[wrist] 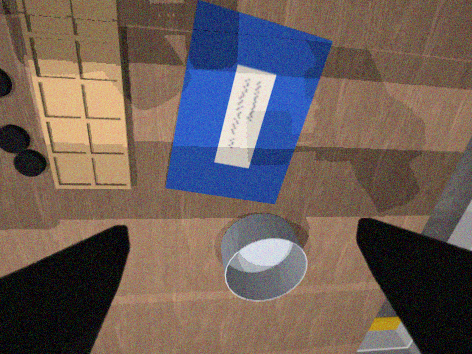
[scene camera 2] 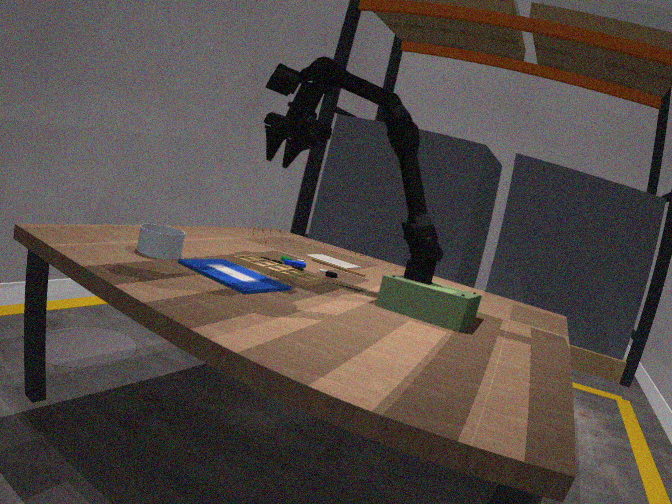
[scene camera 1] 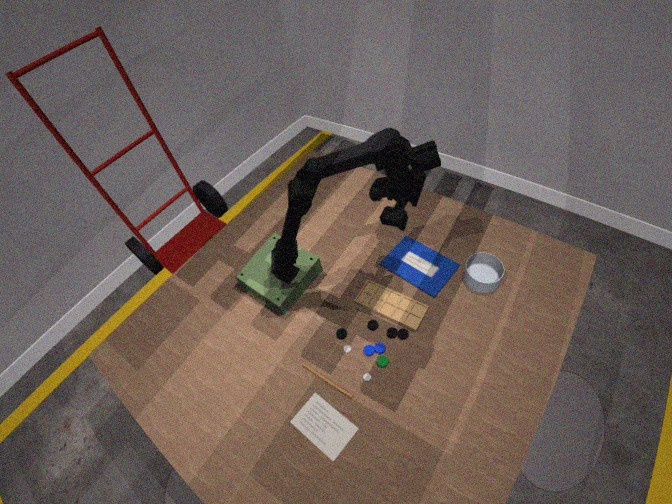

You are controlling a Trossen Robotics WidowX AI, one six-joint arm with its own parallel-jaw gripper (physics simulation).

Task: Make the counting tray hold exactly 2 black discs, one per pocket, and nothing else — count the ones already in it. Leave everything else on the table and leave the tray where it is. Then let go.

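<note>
The wooden counting tray (scene camera 1: 391,305) (scene camera 2: 271,265) (wrist: 82,117) lies flat, with two rows of pockets; no disc shows in the pockets in view, and its far end is cut off in the wrist view. Black discs lie loose on the table beside it: one disc (scene camera 1: 341,333) at the left, one disc (scene camera 1: 372,324) near the tray, and a close pair, one disc (scene camera 1: 392,332) (wrist: 14,138) and another disc (scene camera 1: 402,333) (wrist: 30,163). My gripper (scene camera 1: 389,208) (scene camera 2: 277,162) (wrist: 245,232) is open and empty, high above the table, beyond the tray's side away from the discs.
A blue folder (scene camera 1: 443,269) (scene camera 2: 206,265) (wrist: 300,90) and a round grey bowl (scene camera 1: 483,272) (scene camera 2: 160,241) (wrist: 265,257) lie beyond the tray. Blue discs (scene camera 1: 369,350), a green disc (scene camera 1: 382,361), small white pieces (scene camera 1: 347,348), a thin stick (scene camera 1: 327,380) and a paper sheet (scene camera 1: 324,426) lie past the black discs.
</note>
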